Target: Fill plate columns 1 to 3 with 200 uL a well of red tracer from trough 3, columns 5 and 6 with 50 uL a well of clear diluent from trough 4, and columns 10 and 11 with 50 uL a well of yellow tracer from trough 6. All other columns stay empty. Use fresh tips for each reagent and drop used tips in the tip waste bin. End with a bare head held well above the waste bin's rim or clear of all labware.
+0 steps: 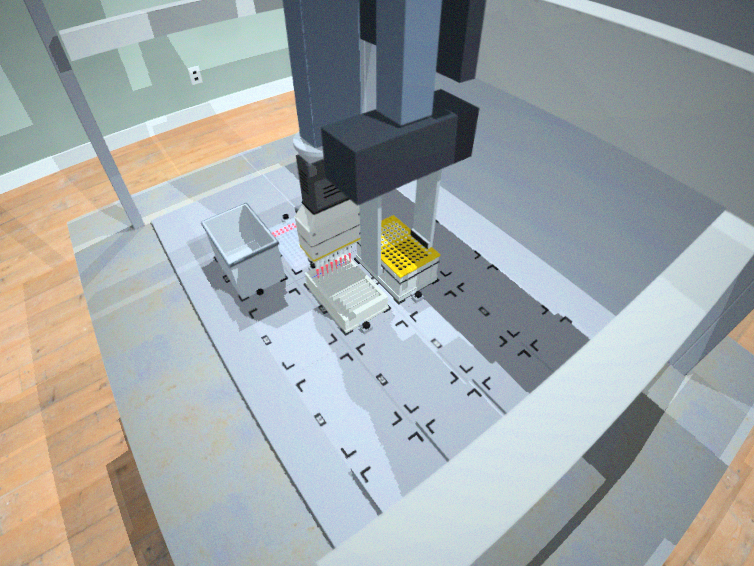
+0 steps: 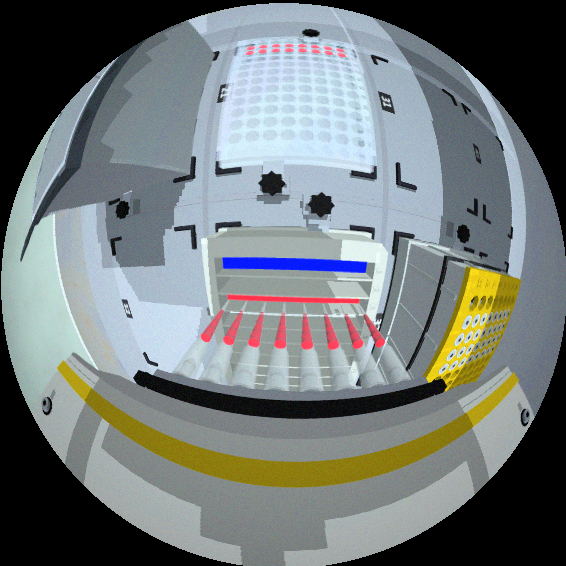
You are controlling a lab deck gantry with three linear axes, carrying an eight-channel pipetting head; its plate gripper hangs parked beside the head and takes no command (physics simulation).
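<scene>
Image 2 shows a blue liquid strip (image 2: 228, 262).
</scene>
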